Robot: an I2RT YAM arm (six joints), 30 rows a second.
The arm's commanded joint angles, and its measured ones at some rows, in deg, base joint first. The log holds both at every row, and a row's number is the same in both.
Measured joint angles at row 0: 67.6 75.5 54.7 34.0 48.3 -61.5
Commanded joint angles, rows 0 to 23: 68.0 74.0 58.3 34.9 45.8 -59.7; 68.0 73.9 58.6 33.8 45.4 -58.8; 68.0 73.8 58.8 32.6 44.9 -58.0; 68.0 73.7 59.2 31.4 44.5 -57.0; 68.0 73.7 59.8 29.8 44.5 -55.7; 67.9 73.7 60.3 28.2 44.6 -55.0; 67.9 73.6 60.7 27.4 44.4 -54.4; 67.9 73.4 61.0 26.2 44.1 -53.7; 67.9 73.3 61.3 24.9 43.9 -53.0; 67.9 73.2 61.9 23.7 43.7 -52.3; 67.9 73.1 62.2 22.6 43.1 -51.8; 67.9 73.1 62.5 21.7 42.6 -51.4; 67.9 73.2 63.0 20.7 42.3 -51.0; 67.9 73.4 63.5 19.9 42.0 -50.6; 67.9 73.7 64.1 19.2 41.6 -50.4; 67.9 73.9 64.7 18.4 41.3 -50.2; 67.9 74.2 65.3 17.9 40.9 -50.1; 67.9 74.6 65.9 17.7 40.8 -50.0; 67.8 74.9 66.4 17.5 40.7 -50.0; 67.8 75.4 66.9 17.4 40.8 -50.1; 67.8 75.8 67.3 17.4 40.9 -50.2; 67.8 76.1 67.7 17.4 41.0 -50.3; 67.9 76.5 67.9 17.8 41.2 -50.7; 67.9 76.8 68.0 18.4 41.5 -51.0
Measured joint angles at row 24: 67.6 75.9 64.2 15.5 41.4 -51.2
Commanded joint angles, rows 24 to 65: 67.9 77.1 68.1 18.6 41.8 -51.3; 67.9 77.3 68.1 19.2 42.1 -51.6; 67.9 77.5 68.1 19.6 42.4 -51.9; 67.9 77.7 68.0 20.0 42.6 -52.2; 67.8 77.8 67.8 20.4 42.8 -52.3; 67.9 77.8 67.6 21.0 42.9 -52.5; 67.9 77.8 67.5 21.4 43.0 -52.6; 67.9 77.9 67.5 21.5 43.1 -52.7; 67.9 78.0 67.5 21.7 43.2 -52.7; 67.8 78.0 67.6 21.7 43.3 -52.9; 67.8 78.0 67.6 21.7 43.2 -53.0; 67.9 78.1 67.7 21.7 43.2 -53.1; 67.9 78.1 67.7 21.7 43.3 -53.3; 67.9 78.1 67.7 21.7 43.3 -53.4; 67.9 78.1 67.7 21.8 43.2 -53.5; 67.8 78.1 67.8 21.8 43.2 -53.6; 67.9 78.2 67.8 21.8 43.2 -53.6; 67.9 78.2 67.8 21.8 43.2 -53.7; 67.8 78.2 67.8 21.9 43.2 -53.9; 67.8 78.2 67.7 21.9 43.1 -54.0; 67.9 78.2 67.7 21.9 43.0 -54.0; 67.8 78.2 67.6 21.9 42.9 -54.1; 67.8 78.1 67.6 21.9 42.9 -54.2; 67.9 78.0 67.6 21.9 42.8 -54.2; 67.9 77.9 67.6 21.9 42.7 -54.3; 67.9 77.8 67.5 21.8 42.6 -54.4; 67.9 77.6 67.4 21.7 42.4 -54.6; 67.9 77.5 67.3 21.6 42.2 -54.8; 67.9 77.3 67.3 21.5 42.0 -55.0; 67.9 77.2 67.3 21.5 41.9 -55.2; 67.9 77.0 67.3 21.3 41.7 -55.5; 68.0 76.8 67.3 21.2 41.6 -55.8; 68.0 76.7 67.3 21.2 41.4 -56.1; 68.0 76.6 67.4 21.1 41.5 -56.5; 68.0 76.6 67.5 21.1 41.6 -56.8; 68.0 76.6 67.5 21.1 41.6 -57.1; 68.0 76.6 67.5 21.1 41.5 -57.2; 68.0 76.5 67.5 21.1 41.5 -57.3; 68.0 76.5 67.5 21.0 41.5 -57.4; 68.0 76.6 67.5 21.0 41.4 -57.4; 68.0 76.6 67.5 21.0 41.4 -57.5; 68.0 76.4 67.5 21.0 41.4 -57.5
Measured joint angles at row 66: 67.9 79.1 65.3 16.5 41.7 -56.6
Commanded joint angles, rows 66 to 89: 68.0 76.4 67.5 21.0 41.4 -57.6; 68.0 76.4 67.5 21.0 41.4 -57.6; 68.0 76.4 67.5 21.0 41.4 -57.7; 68.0 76.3 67.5 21.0 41.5 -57.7; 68.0 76.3 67.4 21.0 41.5 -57.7; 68.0 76.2 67.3 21.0 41.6 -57.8; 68.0 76.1 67.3 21.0 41.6 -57.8; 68.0 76.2 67.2 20.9 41.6 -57.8; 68.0 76.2 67.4 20.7 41.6 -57.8; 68.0 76.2 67.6 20.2 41.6 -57.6; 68.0 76.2 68.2 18.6 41.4 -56.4; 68.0 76.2 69.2 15.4 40.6 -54.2; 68.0 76.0 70.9 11.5 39.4 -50.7; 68.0 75.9 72.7 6.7 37.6 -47.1; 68.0 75.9 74.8 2.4 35.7 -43.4; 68.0 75.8 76.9 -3.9 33.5 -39.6; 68.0 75.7 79.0 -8.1 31.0 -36.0; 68.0 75.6 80.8 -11.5 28.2 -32.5; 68.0 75.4 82.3 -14.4 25.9 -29.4; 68.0 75.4 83.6 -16.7 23.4 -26.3; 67.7 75.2 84.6 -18.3 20.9 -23.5; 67.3 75.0 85.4 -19.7 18.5 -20.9; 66.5 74.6 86.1 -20.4 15.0 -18.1; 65.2 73.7 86.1 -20.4 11.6 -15.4
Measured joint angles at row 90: 67.5 77.3 82.3 -13.0 25.2 -30.9
